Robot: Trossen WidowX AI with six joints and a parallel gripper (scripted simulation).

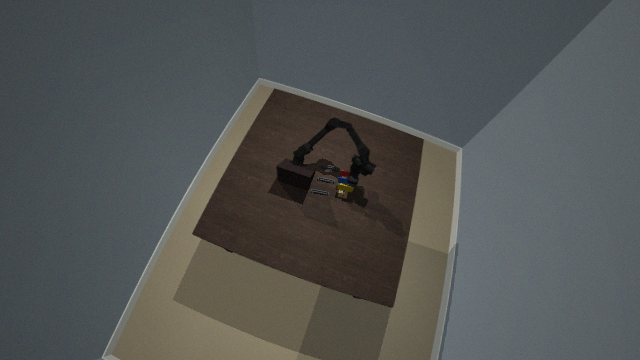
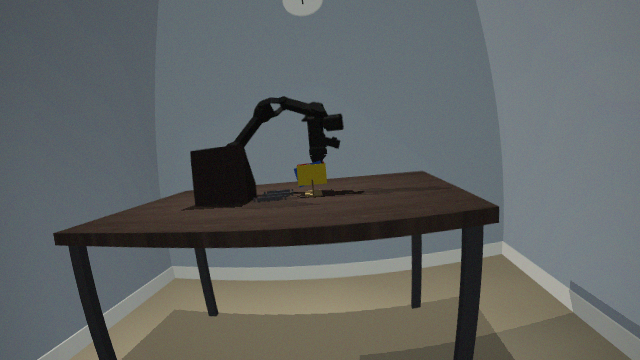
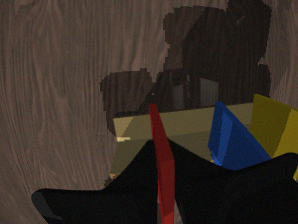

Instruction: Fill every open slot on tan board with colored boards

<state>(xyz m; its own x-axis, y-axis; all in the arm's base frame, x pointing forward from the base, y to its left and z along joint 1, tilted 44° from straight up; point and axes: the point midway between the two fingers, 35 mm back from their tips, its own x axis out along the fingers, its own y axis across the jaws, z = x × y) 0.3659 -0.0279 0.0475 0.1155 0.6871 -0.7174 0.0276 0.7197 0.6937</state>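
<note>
The red board is 3 cm behind my gripper tip. Also, from my gripper tip: yellow board (10 cm to the right, 3 cm behind); tan board (5 cm to the right, 4 cm below, 3 cm behind); blue board (5 cm to the right, 3 cm behind).
</note>
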